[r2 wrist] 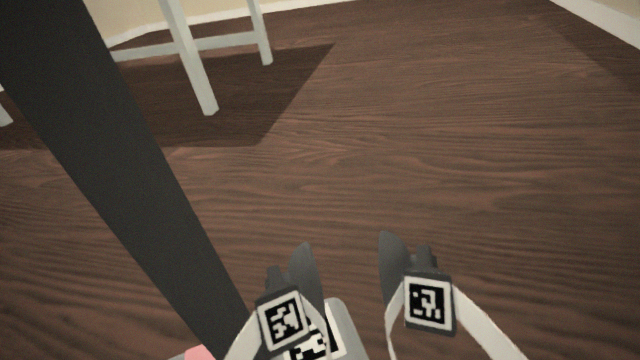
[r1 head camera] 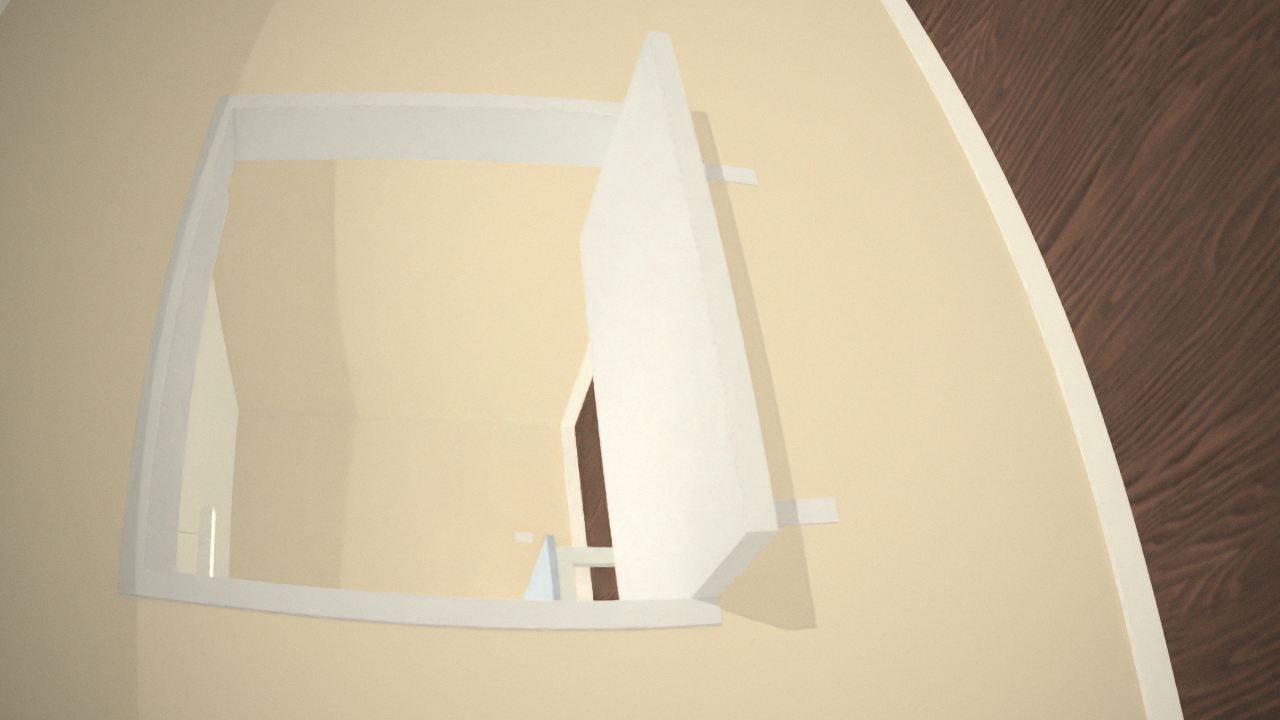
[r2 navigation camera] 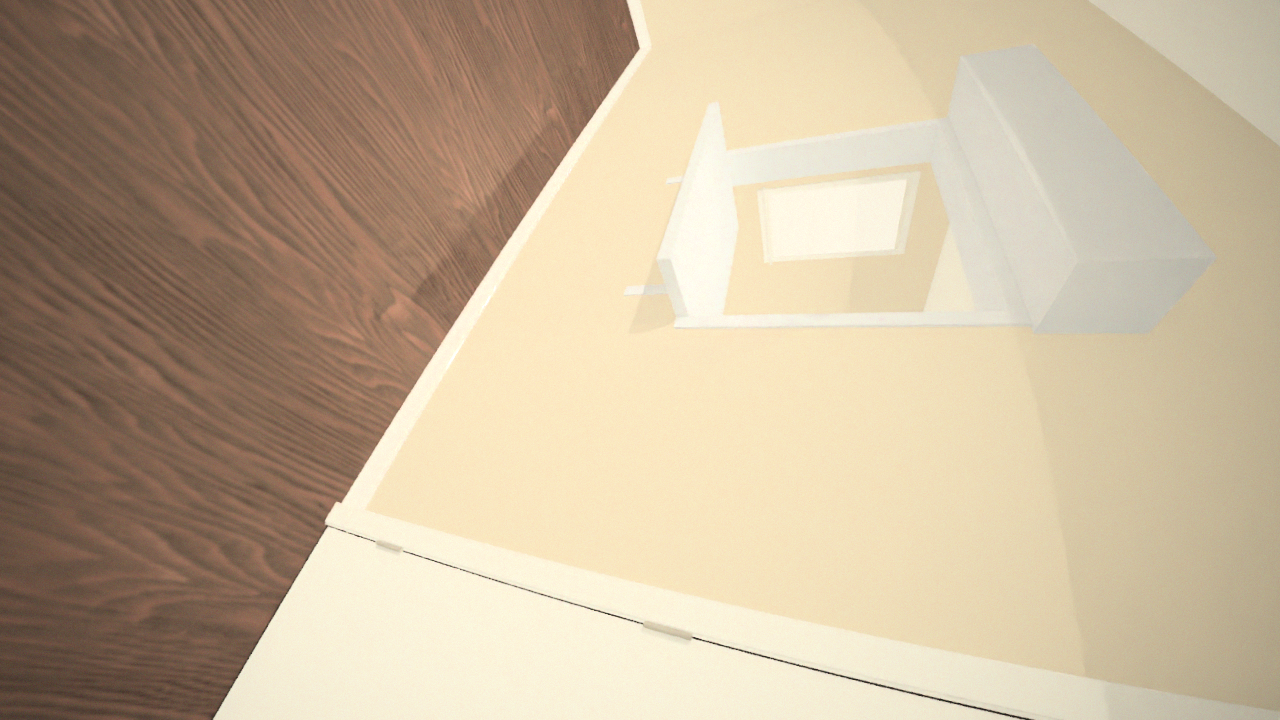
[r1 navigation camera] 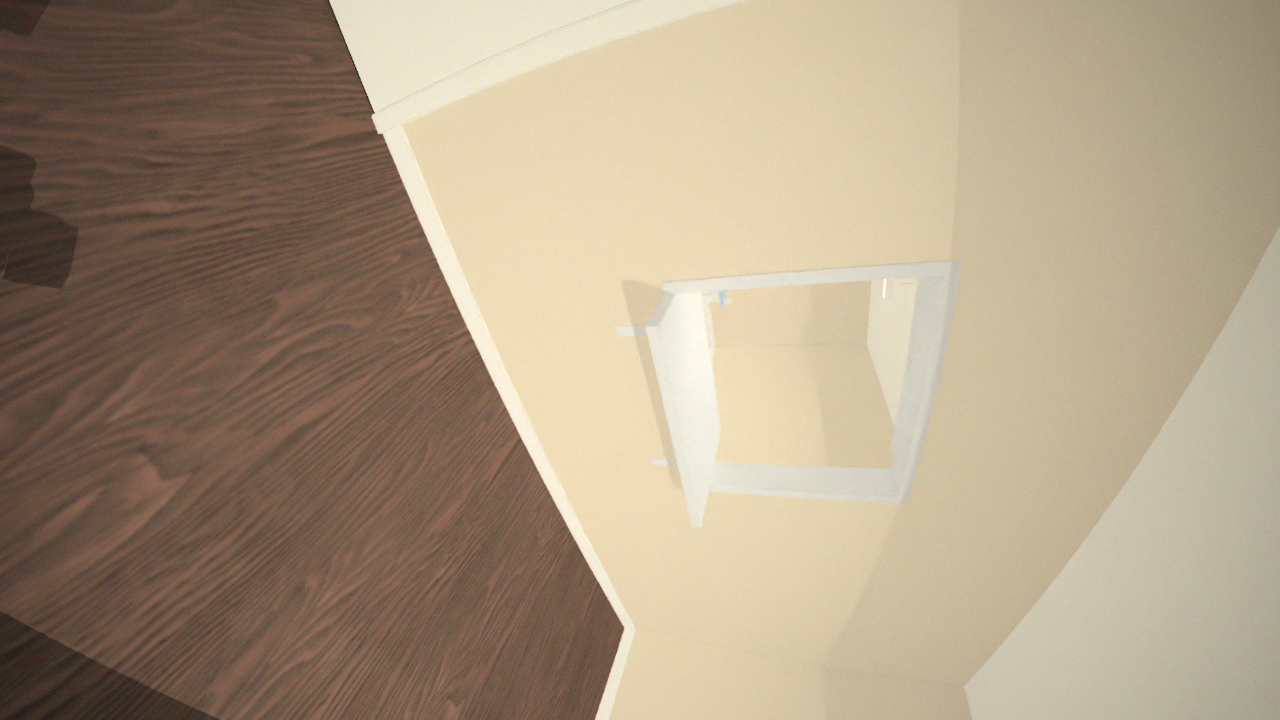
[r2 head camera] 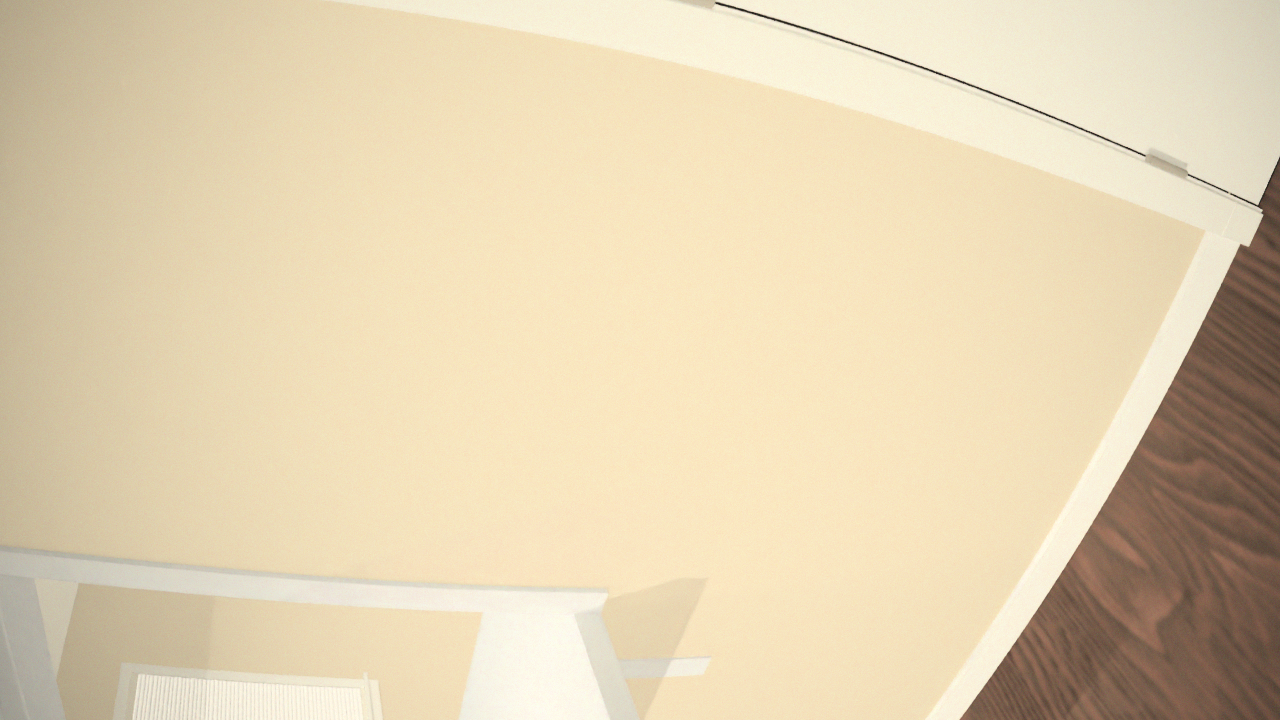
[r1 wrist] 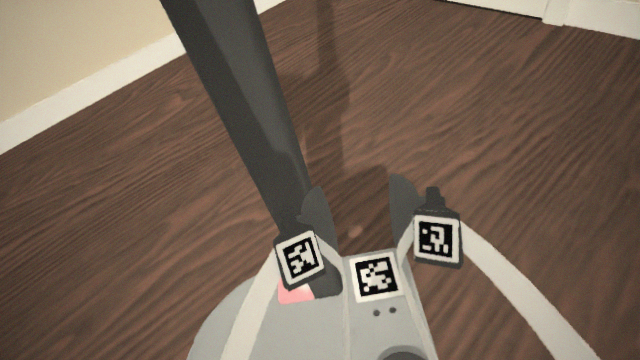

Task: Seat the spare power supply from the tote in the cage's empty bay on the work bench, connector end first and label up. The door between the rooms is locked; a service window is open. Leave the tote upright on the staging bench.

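The r1 gripper (r1 wrist: 360, 215) is open and empty above the floor. The r2 gripper (r2 wrist: 346, 265) is also open and empty above the floor. The open service window's frame (r1 head camera: 402, 613) (r1 navigation camera: 805, 275) (r2 head camera: 268, 586) (r2 navigation camera: 850, 319) shows sideways in the head and navigation views, with a white sill ledge (r1 head camera: 662, 376) (r1 navigation camera: 684, 385) (r2 head camera: 546, 662) (r2 navigation camera: 702, 214) along its floor side. Through it, r1's head view shows a light blue bench top (r1 head camera: 541, 577). White bench legs (r2 wrist: 192, 65) stand upper left in the r2 wrist view. The spare power supply, tote and cage do not show.
A white door (r2 head camera: 1074, 53) (r2 navigation camera: 537, 653) adjoins the window wall. A boxy housing (r2 navigation camera: 1074, 179) juts out above the window. A framed pale panel (r2 navigation camera: 836, 219) shows through the opening. Dark arm parts (r1 wrist: 240, 100) (r2 wrist: 110, 150) cross both wrist views.
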